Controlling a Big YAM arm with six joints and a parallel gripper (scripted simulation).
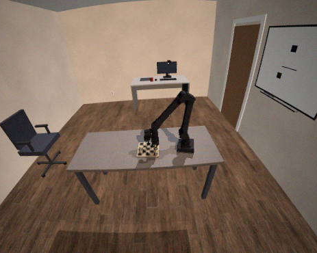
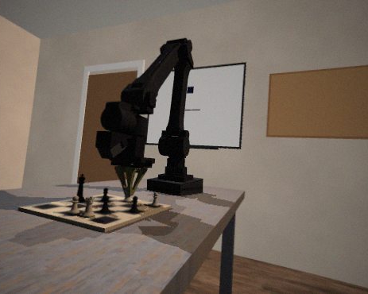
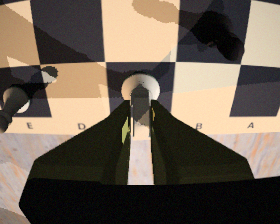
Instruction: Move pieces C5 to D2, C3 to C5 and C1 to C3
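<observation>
Now: the white rook 150 mm ahead of my hand, 50 mm to the left of it and 10 mm below it. The rest, counted from my hand: tall black piece 90 mm ahead, 70 mm to the right, 10 mm above; then chessboard 80 mm ahead, 10 mm to the left, 30 mm below.
</observation>
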